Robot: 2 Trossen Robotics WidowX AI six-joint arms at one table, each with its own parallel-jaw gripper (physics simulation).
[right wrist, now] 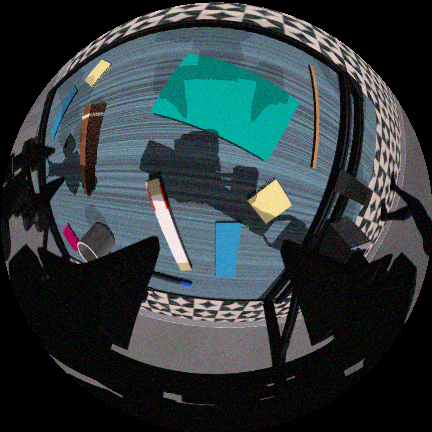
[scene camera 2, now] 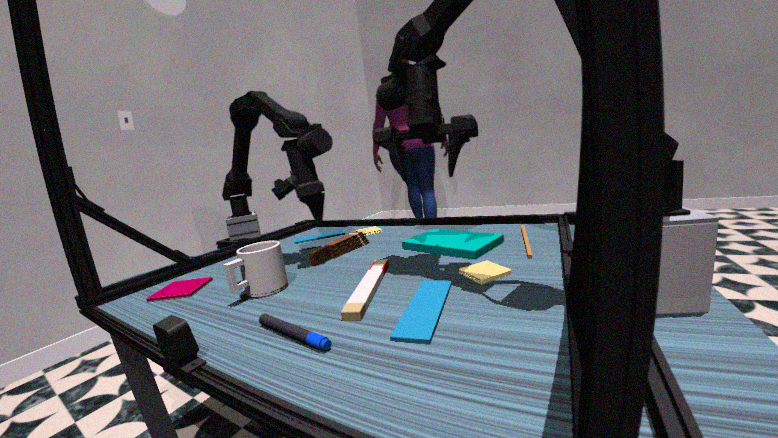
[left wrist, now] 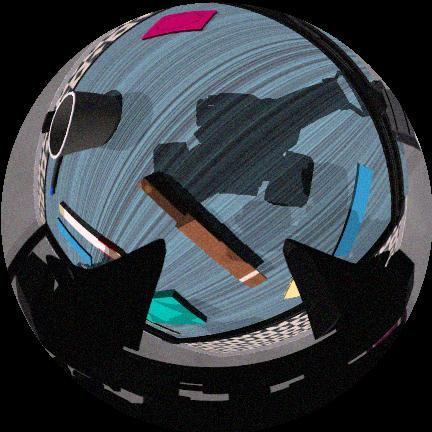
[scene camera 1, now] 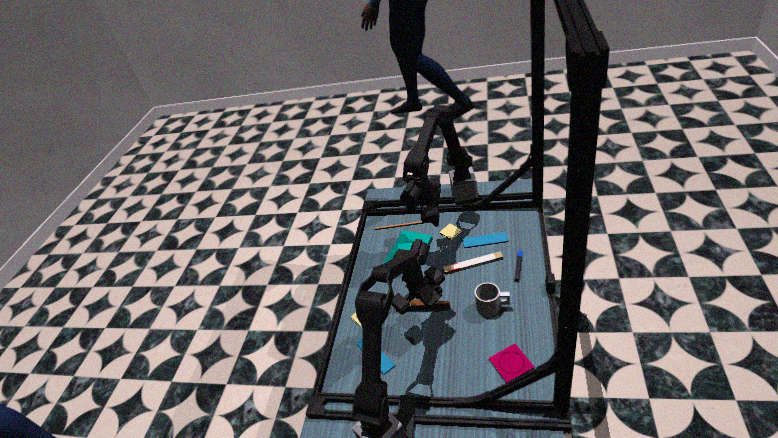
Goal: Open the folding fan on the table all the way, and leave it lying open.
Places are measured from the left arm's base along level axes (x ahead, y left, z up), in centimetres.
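Pixels of known places: left gripper, fingertip midpoint: (right wrist: 58, 163) (scene camera 2: 319, 223) (left wrist: 226, 246) (scene camera 1: 421, 302); right gripper, fingertip midpoint: (right wrist: 221, 245) (scene camera 2: 427, 178); left arm's base, origin of the base link: (scene camera 2: 241, 215) (scene camera 1: 376, 425); right arm's base, origin of the base link: (right wrist: 352, 261) (scene camera 1: 462, 175).
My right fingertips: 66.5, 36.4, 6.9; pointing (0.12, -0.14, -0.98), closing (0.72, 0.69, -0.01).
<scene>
Ahead of a thing's pixels: the offset from my right fingertips to its top centre, as dx, dy, dz. "pt": to the spot under its first point.
The folding fan @[-24.3, -12.3, -13.6] (scene camera 1: 440, 305) (scene camera 2: 337, 248) (left wrist: 215, 247) (right wrist: 90, 145) is a folded brown bar on the table, with a narrow pivot end and a pale stripe near its wider end. In the left wrist view it lies diagonally, the pivot end at upper left. My left gripper (scene camera 1: 418, 292) (scene camera 2: 316, 212) (left wrist: 226, 246) is open and empty above the fan; part of the fan is hidden behind it in scene camera 1. My right gripper (scene camera 1: 422, 207) (scene camera 2: 429, 175) (right wrist: 221, 245) is open and empty, high above the table and away from the fan.
A teal slab @[-8.9, +10.1, -15.0] (scene camera 2: 451, 243) (right wrist: 225, 105), white-and-red bar @[+1.2, -14.1, -15.4] (scene camera 2: 364, 291) (right wrist: 170, 230), blue strip @[+13.5, -10.3, -16.2] (scene camera 2: 421, 312) (right wrist: 228, 250), yellow pad @[+9.4, +3.9, -15.9] (scene camera 2: 484, 271) (right wrist: 270, 201), mug @[pt -9.3, -29.3, -16.1] (scene camera 1: 488, 300) (scene camera 2: 264, 270), marker @[+9.6, -28.3, -15.2] (scene camera 2: 291, 330), magenta square @[pt -23.9, -48.8, -16.1] (scene camera 1: 510, 361) and pencil @[+1.2, +23.2, -16.1] (right wrist: 315, 117) lie or stand around. A black frame edges the table.
</scene>
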